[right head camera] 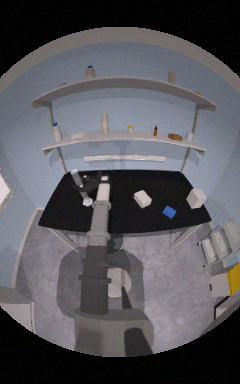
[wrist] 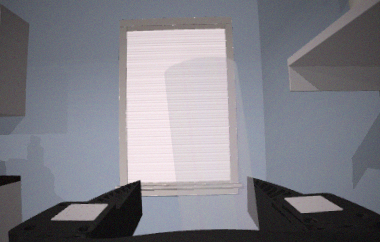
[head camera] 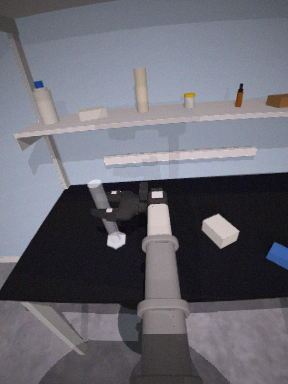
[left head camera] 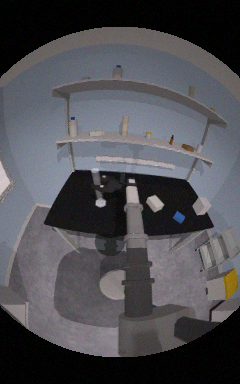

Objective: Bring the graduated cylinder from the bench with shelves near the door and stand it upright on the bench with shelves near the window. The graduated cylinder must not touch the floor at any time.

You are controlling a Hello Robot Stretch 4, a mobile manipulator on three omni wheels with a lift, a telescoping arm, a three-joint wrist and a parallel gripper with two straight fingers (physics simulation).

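Frame: origin at the robot's base, x right, y back, z down, level; millimetres.
Seen in the pictures: gripper, fingertip midpoint: (right head camera: 73,182) (wrist: 194,196) (head camera: 93,204) (left head camera: 92,181); robot's base, origin of the base link: (right head camera: 114,281) (left head camera: 115,283).
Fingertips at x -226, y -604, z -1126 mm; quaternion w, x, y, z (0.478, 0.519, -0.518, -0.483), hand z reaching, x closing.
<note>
Offsets run from my fingertips to a thing's middle. "*": to the spot under its first point. Level surfaces: height alone.
The clear graduated cylinder @(* dx +32, dy +15, dz -77 mm) (head camera: 96,188) (left head camera: 96,176) (right head camera: 76,178) with a white hexagonal base appears to stand upright on the left part of the black bench top @(dz +240 mm) (head camera: 50,260) (left head camera: 65,215) (right head camera: 57,212). In the wrist view, the translucent tube @(* dx +46, dy -6, dz -56 mm) (wrist: 205,110) rises between the fingers, nearer the right finger, in front of a window with blinds. My gripper (head camera: 102,204) (left head camera: 98,183) (right head camera: 80,183) (wrist: 194,196) is wide open around the tube, with a finger on each side. Whether a finger still touches the tube cannot be told.
A white box @(dx +484, dy -42, dz +211 mm) (head camera: 220,230) and a blue block @(dx +684, dy +97, dz +220 mm) (head camera: 279,255) lie right of my arm (head camera: 162,270). Another white box @(dx +996, dy +11, dz +175 mm) (left head camera: 201,206) is at the bench's right end. A shelf @(dz -217 mm) (head camera: 175,117) holding bottles and jars runs above the back. A stool (right head camera: 119,281) is below.
</note>
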